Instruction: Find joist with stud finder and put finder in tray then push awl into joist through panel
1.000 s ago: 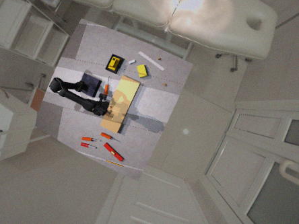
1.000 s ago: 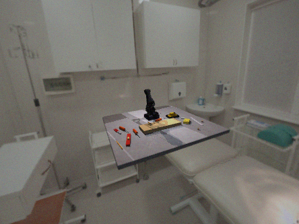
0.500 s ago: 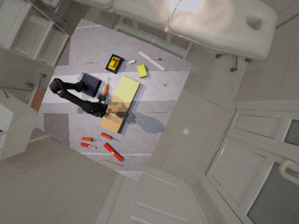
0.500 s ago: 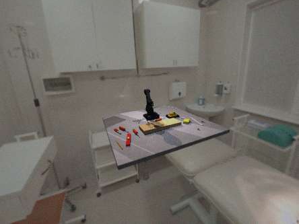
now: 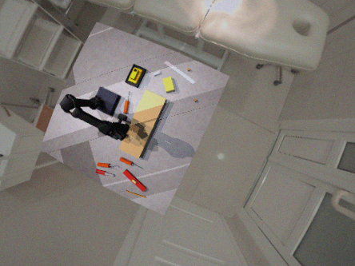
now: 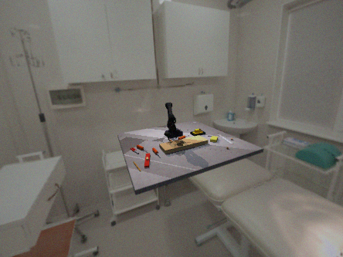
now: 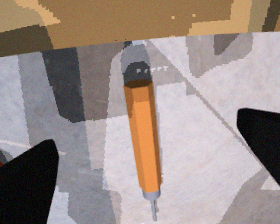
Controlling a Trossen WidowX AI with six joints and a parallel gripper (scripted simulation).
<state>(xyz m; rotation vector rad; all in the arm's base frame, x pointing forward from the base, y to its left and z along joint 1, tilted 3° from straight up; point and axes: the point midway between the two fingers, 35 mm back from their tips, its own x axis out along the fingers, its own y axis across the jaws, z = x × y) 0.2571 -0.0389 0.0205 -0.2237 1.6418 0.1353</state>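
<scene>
The awl is 60 mm behind my gripper tip, 30 mm below it and 10 mm to the right of it. The rest, counted from my gripper tip: black tray: 390 mm to the left, 170 mm behind, 30 mm below; then red level: 330 mm ahead, 320 mm to the right, 20 mm below; then yellow stud finder: 400 mm to the left, 170 mm behind, 10 mm above.
</scene>
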